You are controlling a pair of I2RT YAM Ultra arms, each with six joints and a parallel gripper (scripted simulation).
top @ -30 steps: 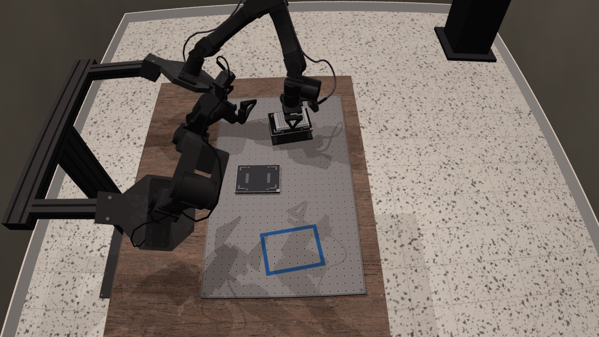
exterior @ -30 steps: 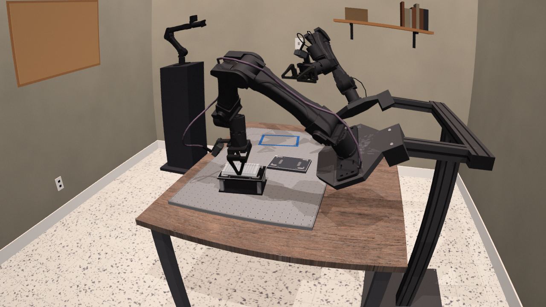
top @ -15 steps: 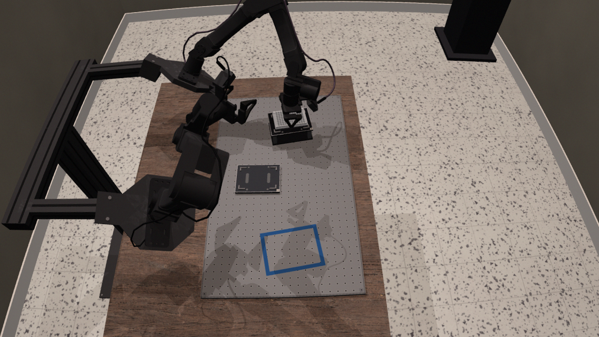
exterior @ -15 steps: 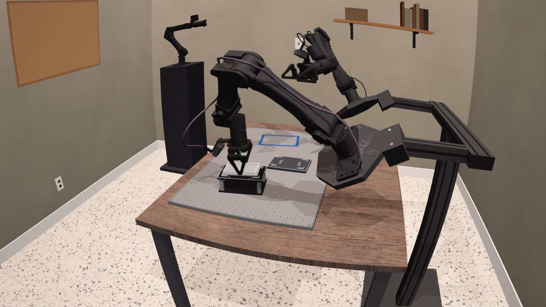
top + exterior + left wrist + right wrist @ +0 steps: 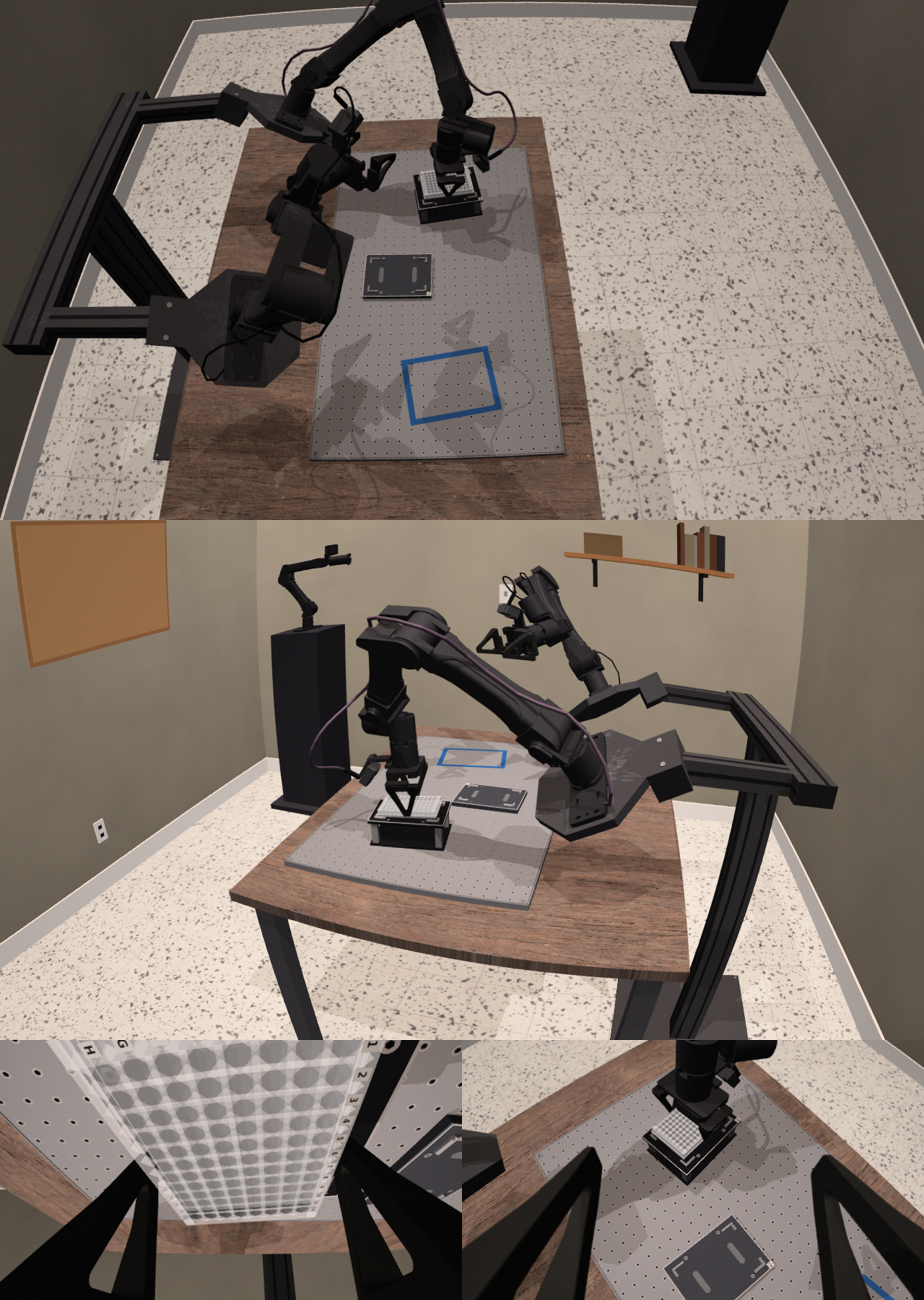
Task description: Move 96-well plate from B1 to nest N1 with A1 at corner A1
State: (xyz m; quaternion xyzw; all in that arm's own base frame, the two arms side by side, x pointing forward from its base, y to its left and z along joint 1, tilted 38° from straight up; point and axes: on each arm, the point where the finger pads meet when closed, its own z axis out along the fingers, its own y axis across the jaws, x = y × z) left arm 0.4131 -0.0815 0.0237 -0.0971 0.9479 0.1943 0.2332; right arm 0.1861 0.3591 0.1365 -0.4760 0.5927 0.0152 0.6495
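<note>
Now: left hand 2 cm above the raised black nest. Also, from my left hand: clear 96-well plate (right at my left hand).
</note>
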